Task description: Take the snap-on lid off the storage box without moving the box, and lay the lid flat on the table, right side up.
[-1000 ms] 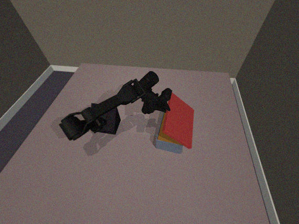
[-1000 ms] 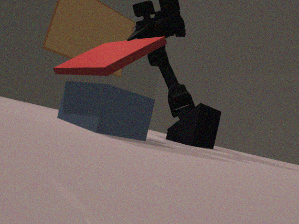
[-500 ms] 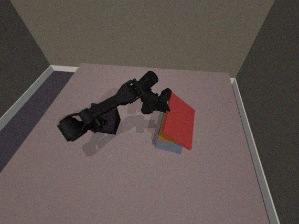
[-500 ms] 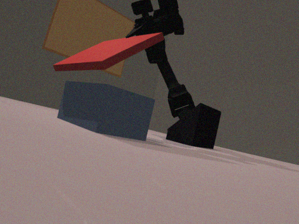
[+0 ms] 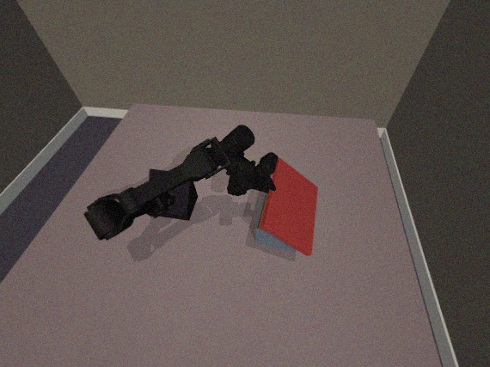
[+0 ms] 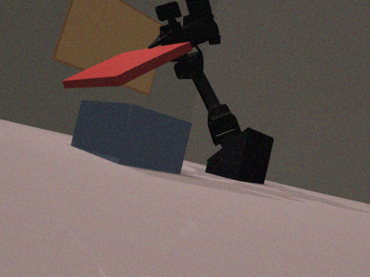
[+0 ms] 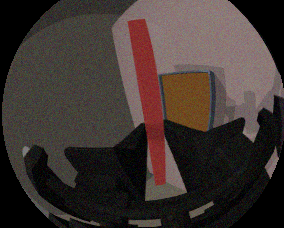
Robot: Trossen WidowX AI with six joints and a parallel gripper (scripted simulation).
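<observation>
The red lid lies 6 cm ahead of my gripper tip, 5 cm below it and 1 cm to the right of it. Round my gripper tip: blue storage box: 19 cm below, 4 cm ahead, 3 cm to the left.
</observation>
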